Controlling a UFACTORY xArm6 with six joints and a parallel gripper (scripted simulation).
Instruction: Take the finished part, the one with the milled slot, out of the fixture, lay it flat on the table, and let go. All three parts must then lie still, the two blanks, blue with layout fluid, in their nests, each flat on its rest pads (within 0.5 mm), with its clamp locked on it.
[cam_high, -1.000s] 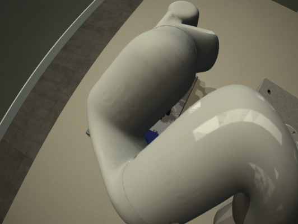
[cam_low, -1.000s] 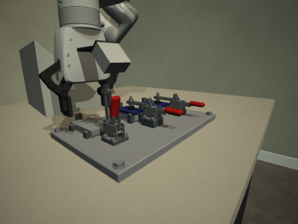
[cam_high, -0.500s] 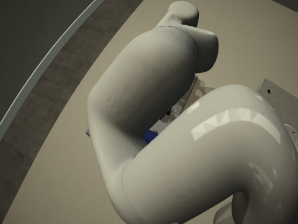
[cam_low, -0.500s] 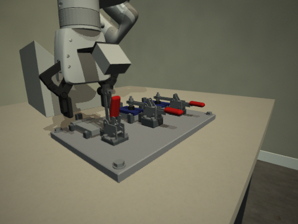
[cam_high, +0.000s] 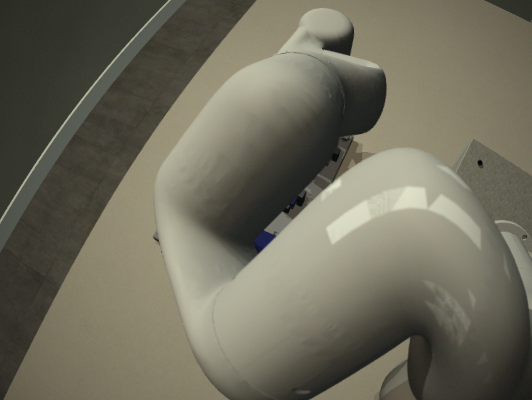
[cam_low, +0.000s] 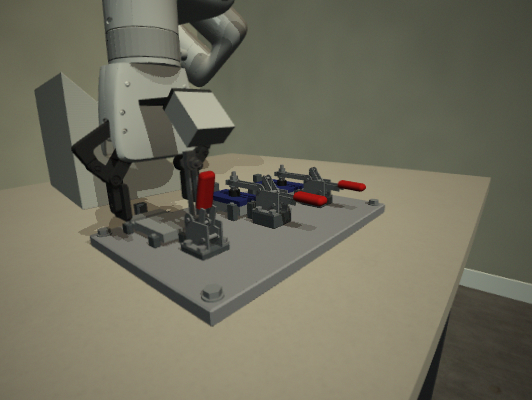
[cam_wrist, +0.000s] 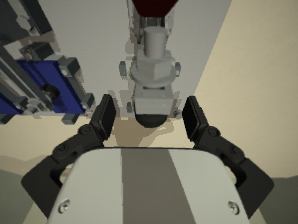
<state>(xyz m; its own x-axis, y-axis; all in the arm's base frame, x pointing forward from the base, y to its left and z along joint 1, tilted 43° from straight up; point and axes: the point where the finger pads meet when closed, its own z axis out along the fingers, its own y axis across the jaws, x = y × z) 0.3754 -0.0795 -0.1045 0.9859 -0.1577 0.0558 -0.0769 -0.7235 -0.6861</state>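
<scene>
Right now my hand is 1 cm past the grey finished part and 3 cm above it. The rest, counted from my hand: blue blank: 2 cm ahead, 22 cm to the left, 3 cm below; then grey fixture plate: 6 cm ahead, 11 cm to the left, 5 cm below.
</scene>
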